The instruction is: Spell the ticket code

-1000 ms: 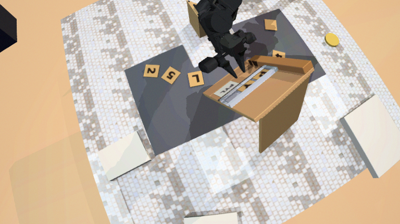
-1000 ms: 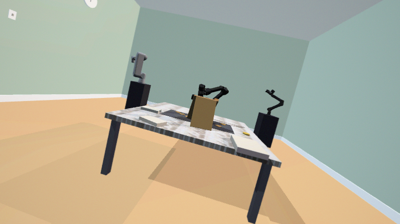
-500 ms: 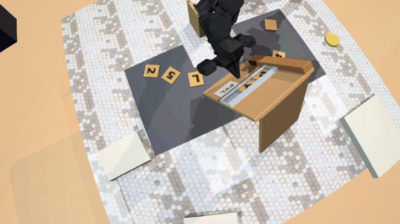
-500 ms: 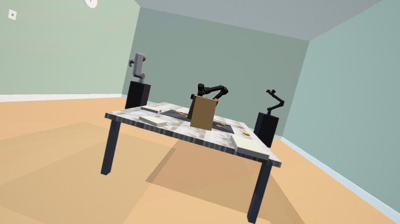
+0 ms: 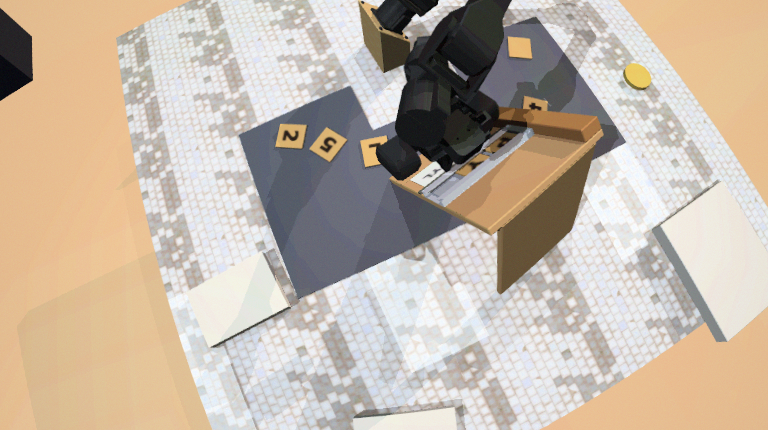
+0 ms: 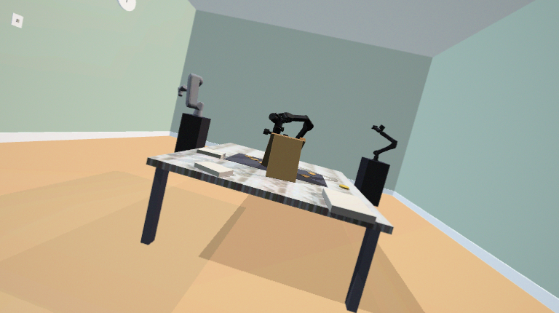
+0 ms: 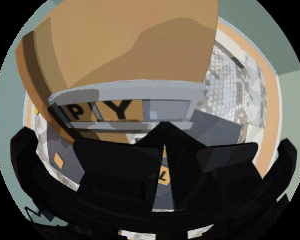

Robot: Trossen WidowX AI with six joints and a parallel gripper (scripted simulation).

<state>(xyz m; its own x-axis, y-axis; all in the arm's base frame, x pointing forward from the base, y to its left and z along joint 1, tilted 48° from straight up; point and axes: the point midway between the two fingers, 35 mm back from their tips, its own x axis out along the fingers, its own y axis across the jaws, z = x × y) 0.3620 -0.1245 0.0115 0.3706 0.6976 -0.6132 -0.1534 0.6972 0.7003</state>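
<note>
My gripper tip is now 5 cm to the right of the Y tile, 2 cm above it and 1 cm short of it. Also, from my gripper tip: white ticket (10 cm below, 4 cm behind, 1 cm to the left); L tile (18 cm below, 16 cm behind, 6 cm to the right); P tile (12 cm to the left, 2 cm below, 1 cm behind).
</note>
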